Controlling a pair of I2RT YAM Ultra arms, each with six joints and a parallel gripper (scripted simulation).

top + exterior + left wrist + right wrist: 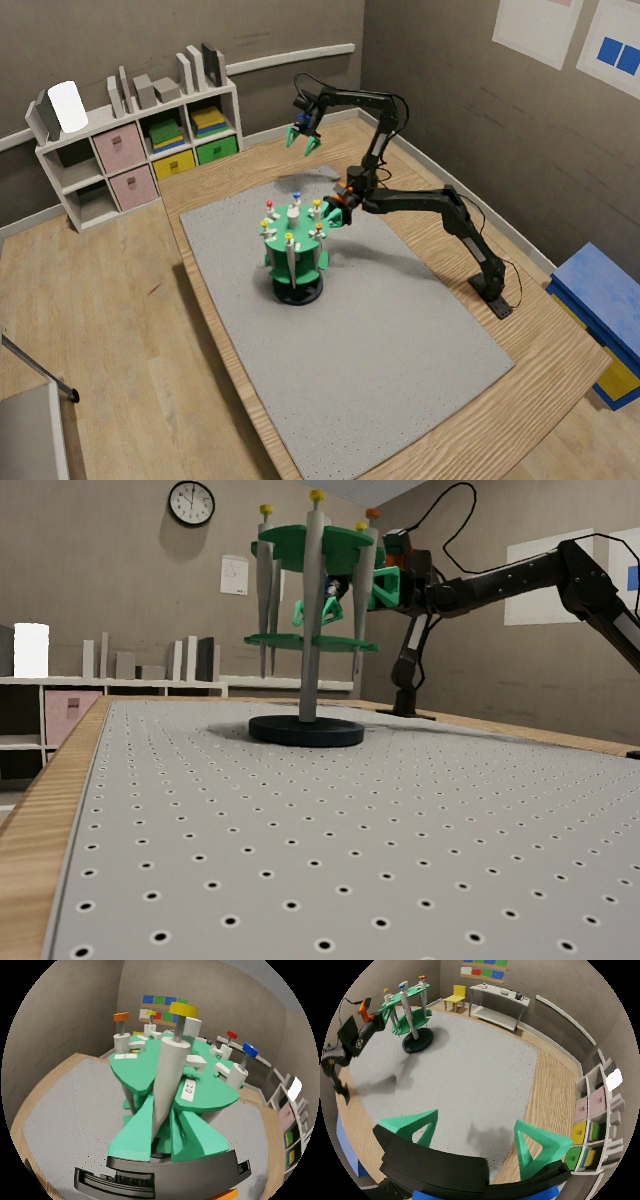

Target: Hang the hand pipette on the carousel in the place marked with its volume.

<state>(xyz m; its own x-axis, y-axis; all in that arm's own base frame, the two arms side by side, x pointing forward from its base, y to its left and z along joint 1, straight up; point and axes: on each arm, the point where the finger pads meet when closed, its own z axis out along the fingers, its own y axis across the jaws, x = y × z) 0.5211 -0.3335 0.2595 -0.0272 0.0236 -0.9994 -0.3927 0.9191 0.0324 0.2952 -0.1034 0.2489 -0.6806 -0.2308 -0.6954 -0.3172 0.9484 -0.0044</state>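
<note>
Right now the hand pipette is 10 mm ahead of my left hand, 10 mm to the right of it and 20 mm below it.
</note>
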